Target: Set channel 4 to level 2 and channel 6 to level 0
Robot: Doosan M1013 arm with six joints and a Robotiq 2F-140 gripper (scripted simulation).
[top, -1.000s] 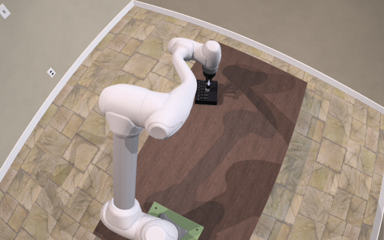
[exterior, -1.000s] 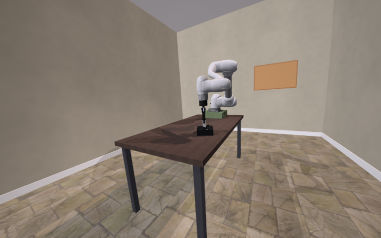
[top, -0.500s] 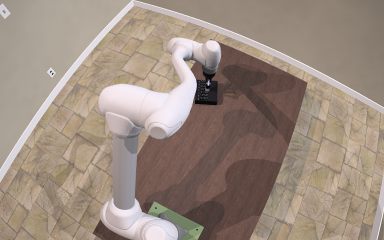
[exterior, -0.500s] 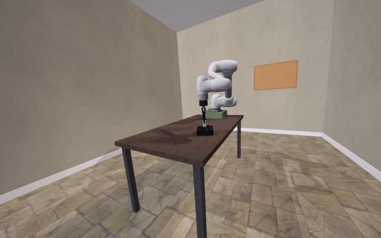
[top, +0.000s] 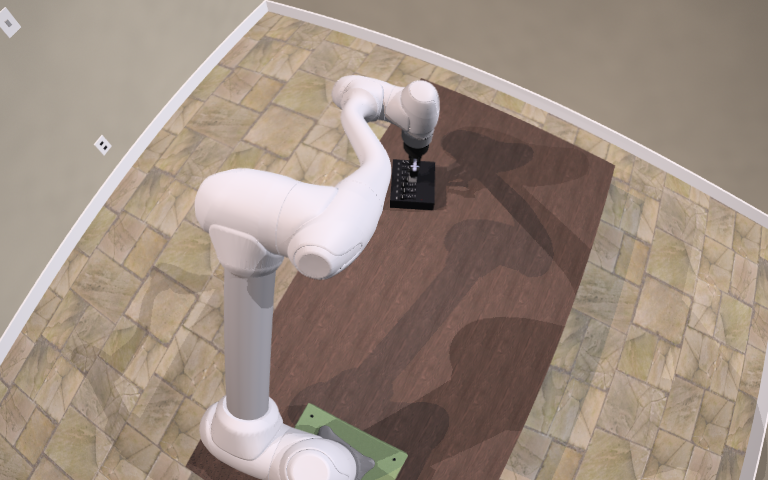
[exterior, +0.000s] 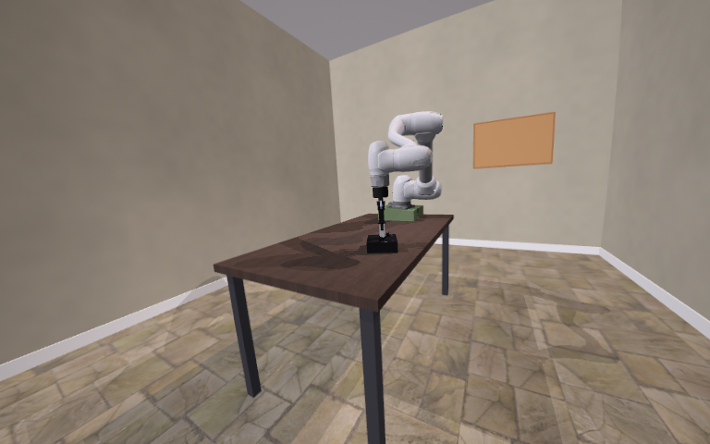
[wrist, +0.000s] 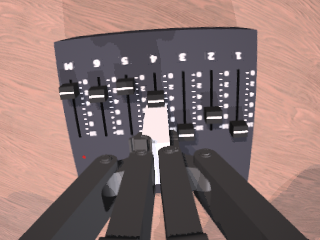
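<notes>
My gripper is now 5 cm past the channel 6 fader cap and 3 cm above it. The rest, counted from my hand: channel 4 fader cap 3 cm below, 2 cm to the left, 1 cm behind; then channel 5 fader cap 3 cm below, 3 cm behind, 1 cm to the left.
</notes>
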